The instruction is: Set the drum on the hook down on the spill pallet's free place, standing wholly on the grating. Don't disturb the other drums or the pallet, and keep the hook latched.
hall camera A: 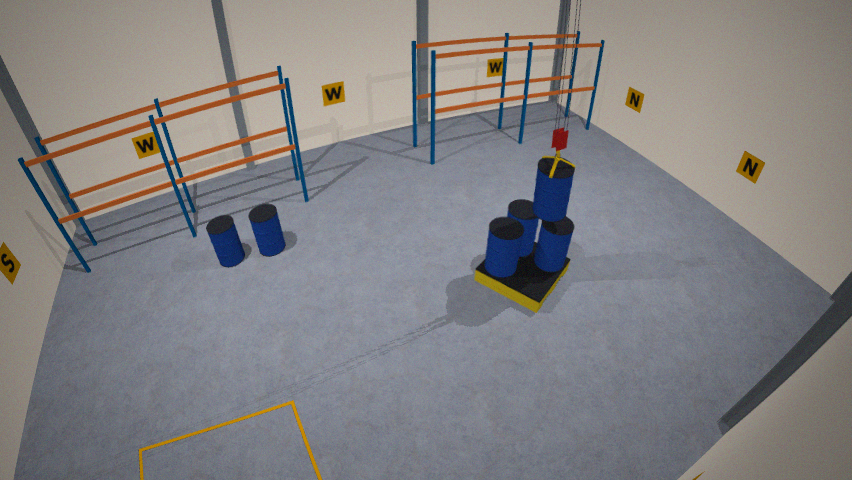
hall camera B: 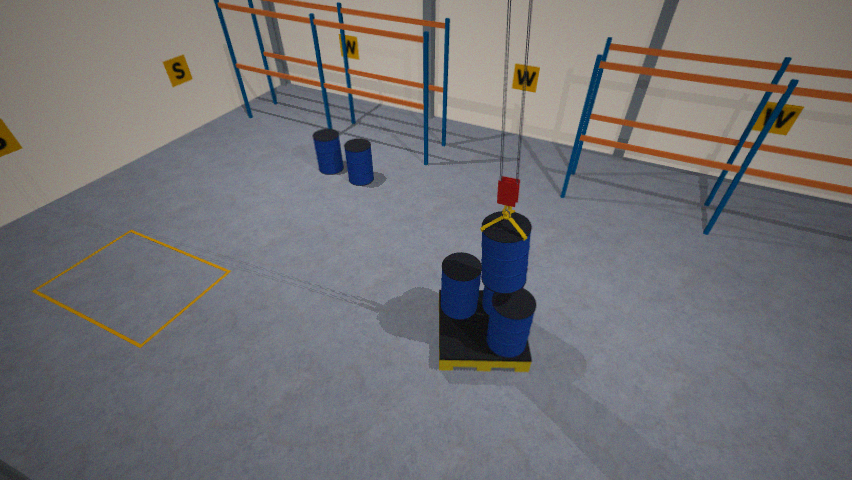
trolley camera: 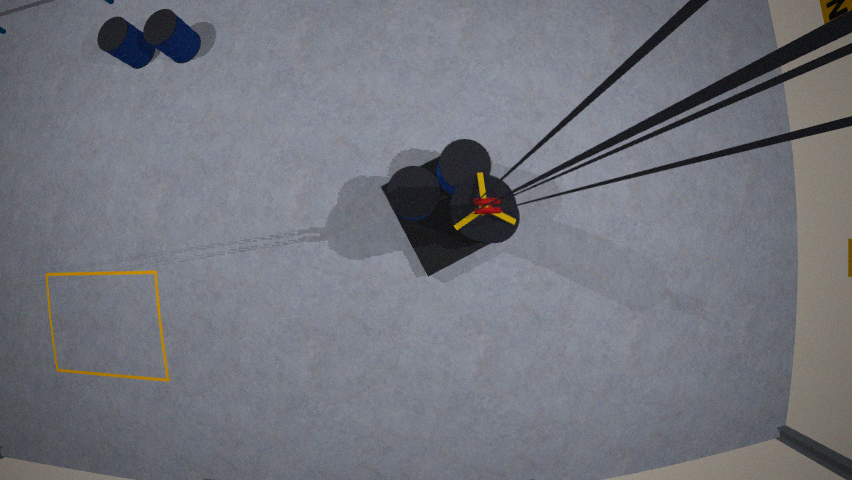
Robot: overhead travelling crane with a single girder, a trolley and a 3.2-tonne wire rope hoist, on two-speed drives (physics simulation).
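A blue drum with a dark lid (hall camera A: 552, 196) (hall camera B: 505, 265) (trolley camera: 488, 232) hangs upright under the red hook block (hall camera A: 559, 138) (hall camera B: 508, 191). My gripper, the yellow three-armed lifter (hall camera A: 558, 157) (hall camera B: 507, 215) (trolley camera: 487, 206), is shut on its top. The spill pallet (hall camera A: 506, 290) (hall camera B: 451, 364) (trolley camera: 429, 261) is yellow with black grating. One drum (hall camera A: 503, 250) (hall camera B: 459, 292) (trolley camera: 412, 192), a second (hall camera A: 521, 208) (trolley camera: 465, 156) and a third (hall camera A: 554, 249) (hall camera B: 510, 326) stand on it. In the trolley view the hanging drum covers the third. Bare grating shows at the remaining corner. The latch is too small to see.
Two more blue drums (hall camera A: 225, 244) (hall camera A: 267, 232) (hall camera B: 328, 153) (hall camera B: 359, 163) stand on the floor near one rack (hall camera A: 172, 172) (hall camera B: 426, 89). Another rack (hall camera A: 432, 119) (hall camera B: 750, 156) stands along the W wall. A yellow outlined square (hall camera A: 216, 425) (hall camera B: 180, 251) (trolley camera: 101, 273) marks the floor.
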